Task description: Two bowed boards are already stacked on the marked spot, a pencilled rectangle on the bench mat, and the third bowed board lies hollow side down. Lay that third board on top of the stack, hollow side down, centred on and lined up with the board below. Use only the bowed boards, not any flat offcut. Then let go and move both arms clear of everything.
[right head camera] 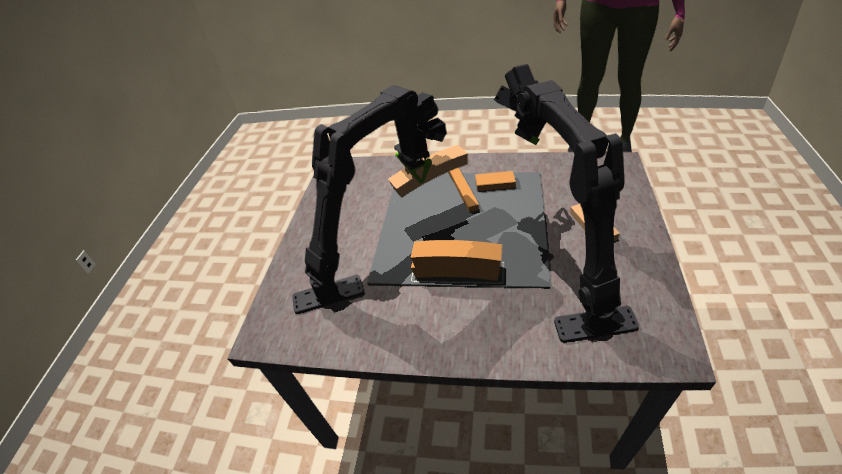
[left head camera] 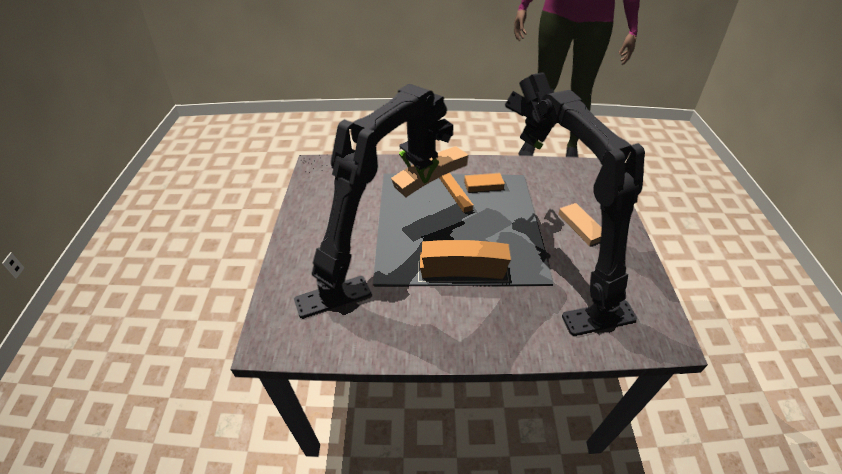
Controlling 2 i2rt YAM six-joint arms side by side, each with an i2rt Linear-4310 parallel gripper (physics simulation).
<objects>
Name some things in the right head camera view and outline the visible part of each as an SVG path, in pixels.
My left gripper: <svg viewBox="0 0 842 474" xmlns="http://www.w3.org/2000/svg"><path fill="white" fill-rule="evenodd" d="M397 135L399 144L394 145L394 149L397 150L397 153L395 153L396 157L409 169L420 184L423 183L432 164L432 160L429 158L429 151L426 150L416 154L413 138L418 135L418 132L408 138L402 138ZM424 167L423 175L420 179L416 173L416 170Z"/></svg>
A bowed board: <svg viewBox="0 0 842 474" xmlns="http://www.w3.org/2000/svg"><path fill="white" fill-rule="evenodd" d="M424 167L416 170L416 173L420 179L422 178ZM468 153L458 145L430 155L429 158L432 160L432 164L427 172L425 181L421 184L407 167L388 180L394 190L403 198L432 179L468 165Z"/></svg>
</objects>
